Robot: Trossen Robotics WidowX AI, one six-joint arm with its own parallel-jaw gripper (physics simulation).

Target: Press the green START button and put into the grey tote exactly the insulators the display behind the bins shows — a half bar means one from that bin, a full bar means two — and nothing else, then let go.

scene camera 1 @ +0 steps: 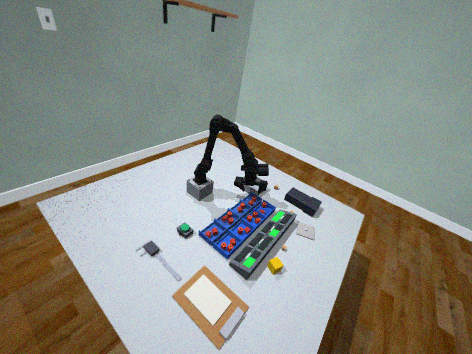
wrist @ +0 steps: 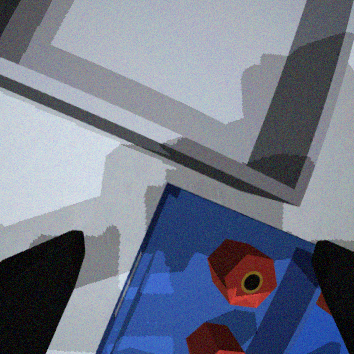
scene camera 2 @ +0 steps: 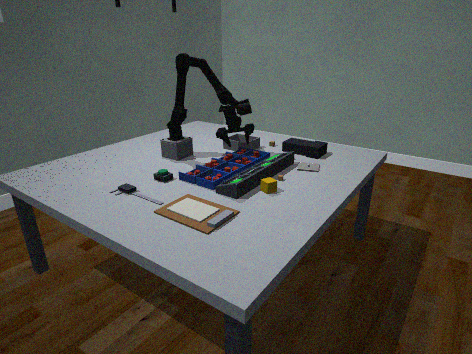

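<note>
My gripper (scene camera 1: 252, 190) (scene camera 2: 238, 144) (wrist: 201, 248) is open and empty, low over the near edge of the grey tote (scene camera 2: 255, 144) (wrist: 305, 85) and the far end of the blue bins (scene camera 1: 220, 250) (scene camera 2: 187, 179) (wrist: 150, 320). Red insulators (scene camera 1: 232, 242) (scene camera 2: 197, 172) (wrist: 250, 272) lie in the bins; in the wrist view one is between and below the spread fingertips. The part of the tote floor in the wrist view shows no insulator. The green START button (scene camera 1: 185, 227) (scene camera 2: 163, 172) stands left of the bins. The display (scene camera 1: 243, 270) (scene camera 2: 227, 190) shows three green patches; their exact bar lengths are hard to tell.
A black box (scene camera 1: 303, 201) (scene camera 2: 305, 147) and a flat pale plate (scene camera 1: 306, 230) (scene camera 2: 308, 167) lie beyond the display. A yellow cube (scene camera 1: 275, 265) (scene camera 2: 268, 185) stands beside it. A caliper (scene camera 1: 151, 247) (scene camera 2: 127, 188) and a clipboard (scene camera 1: 185, 299) (scene camera 2: 165, 210) lie nearer the front.
</note>
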